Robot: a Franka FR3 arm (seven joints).
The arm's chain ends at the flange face. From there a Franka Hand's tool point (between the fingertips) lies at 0.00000 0.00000 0.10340 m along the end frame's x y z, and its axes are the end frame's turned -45 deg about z.
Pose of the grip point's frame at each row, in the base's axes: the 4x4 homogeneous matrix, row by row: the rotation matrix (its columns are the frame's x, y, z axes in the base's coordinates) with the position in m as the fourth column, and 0 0 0 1 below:
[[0.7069 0.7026 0.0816 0.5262], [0.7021 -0.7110 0.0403 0.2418], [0.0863 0.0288 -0.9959 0.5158], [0 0 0 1]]
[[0.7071 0.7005 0.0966 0.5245], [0.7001 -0.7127 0.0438 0.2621], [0.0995 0.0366 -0.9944 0.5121], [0 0 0 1]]
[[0.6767 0.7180 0.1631 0.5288], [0.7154 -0.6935 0.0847 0.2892], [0.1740 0.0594 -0.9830 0.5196], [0 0 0 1]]
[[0.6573 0.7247 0.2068 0.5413], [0.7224 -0.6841 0.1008 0.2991], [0.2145 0.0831 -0.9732 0.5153], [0 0 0 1]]
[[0.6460 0.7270 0.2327 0.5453], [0.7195 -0.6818 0.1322 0.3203], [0.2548 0.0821 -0.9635 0.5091], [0 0 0 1]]
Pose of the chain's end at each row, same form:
[[0.9967 -0.0030 0.0816 0.5178], [-0.0063 -0.9992 0.0403 0.2376], [0.0814 -0.0407 -0.9959 0.6188], [0 0 0 1]]
[[0.9953 -0.0047 0.0966 0.5145], [-0.0089 -0.9990 0.0438 0.2576], [0.0962 -0.0445 -0.9944 0.6149], [0 0 0 1]]
[[0.9862 0.0292 0.1631 0.5119], [0.0155 -0.9962 0.0847 0.2804], [0.1650 -0.0810 -0.9830 0.6212], [0 0 0 1]]
[[0.9772 0.0477 0.2068 0.5199], [0.0271 -0.9945 0.1008 0.2887], [0.2104 -0.0929 -0.9732 0.6159], [0 0 0 1]]
[[0.9709 0.0573 0.2327 0.5212], [0.0267 -0.9909 0.1322 0.3066], [0.2382 -0.1221 -0.9635 0.6087], [0 0 0 1]]

